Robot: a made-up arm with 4 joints.
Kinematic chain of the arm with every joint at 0, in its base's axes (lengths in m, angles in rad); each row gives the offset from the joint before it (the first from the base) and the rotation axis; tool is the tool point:
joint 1: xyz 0 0 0.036 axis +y
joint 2: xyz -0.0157 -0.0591 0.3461 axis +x
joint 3: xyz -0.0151 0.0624 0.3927 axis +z
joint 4: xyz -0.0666 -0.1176 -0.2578 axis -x
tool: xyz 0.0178 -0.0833 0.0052
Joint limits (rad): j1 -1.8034..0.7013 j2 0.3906..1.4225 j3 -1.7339..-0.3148 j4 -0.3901..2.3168
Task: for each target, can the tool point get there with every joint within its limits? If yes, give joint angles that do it. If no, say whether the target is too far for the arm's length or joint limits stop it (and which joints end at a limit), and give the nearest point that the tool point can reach.
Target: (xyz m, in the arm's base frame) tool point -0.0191 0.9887 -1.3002
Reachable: no: too far | nearest point -0.4368 0.0315 -0.2904 | short by 1.453 m
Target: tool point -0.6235 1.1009 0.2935
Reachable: no: too far | nearest point -0.5040 0.0315 0.2441 | short by 1.077 m
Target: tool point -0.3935 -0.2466 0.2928
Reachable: yes | joints -0.6489 0.8514 -0.5537 0.9240
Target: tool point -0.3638 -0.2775 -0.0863
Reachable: yes | joints -1.5239 1.3378 -0.4833 1.2324
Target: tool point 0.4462 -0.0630 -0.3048
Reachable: no: joint limits stop it (at a limit: joint 1, joint 2, joint 3) | nearest point -0.2149 -0.1834 -0.1569 | short by 0.688 m
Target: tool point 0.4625 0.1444 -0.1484
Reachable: no: joint limits stop it (at a limit: joint 1, joint 2, joint 3, joint 4) | nearest point 0.0583 -0.1821 0.3190 | short by 0.699 m
